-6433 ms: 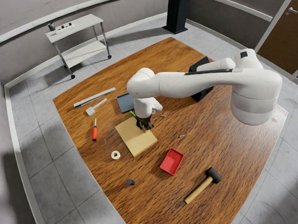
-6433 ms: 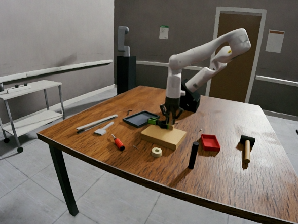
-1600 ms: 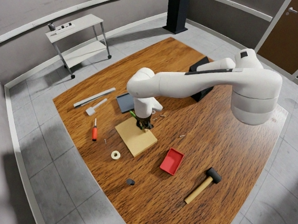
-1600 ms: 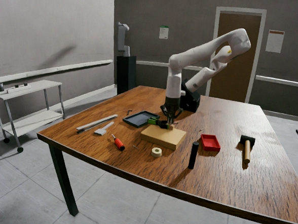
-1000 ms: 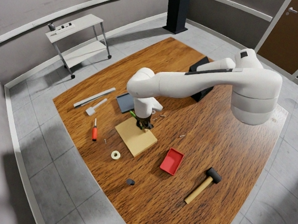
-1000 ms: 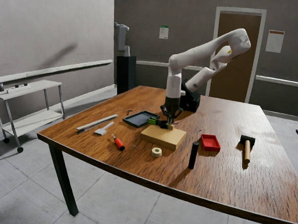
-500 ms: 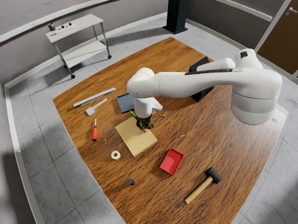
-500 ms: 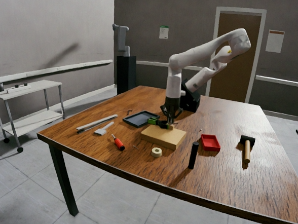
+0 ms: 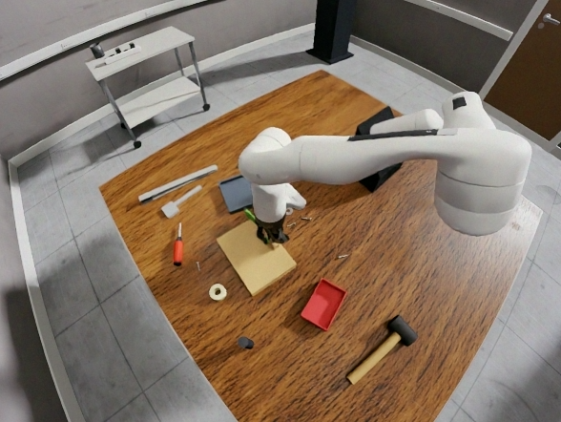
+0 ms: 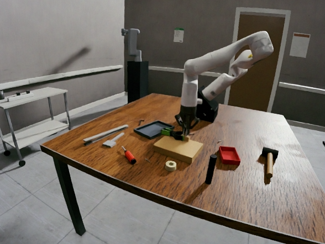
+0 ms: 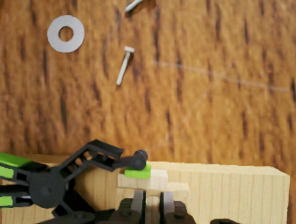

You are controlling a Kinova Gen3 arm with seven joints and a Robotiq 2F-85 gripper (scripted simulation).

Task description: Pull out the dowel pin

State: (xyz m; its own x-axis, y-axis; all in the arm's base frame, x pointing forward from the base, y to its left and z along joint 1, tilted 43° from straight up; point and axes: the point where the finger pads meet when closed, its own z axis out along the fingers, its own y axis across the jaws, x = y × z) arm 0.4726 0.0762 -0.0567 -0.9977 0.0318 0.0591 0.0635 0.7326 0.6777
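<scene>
My hand is 2 cm above the pale dowel pin. From my hand the other things lie so: wooden block (4 cm below); then bench board (5 cm ahead, 1 cm to the right, 5 cm below); then red bin (23 cm to the left, 7 cm below).
</scene>
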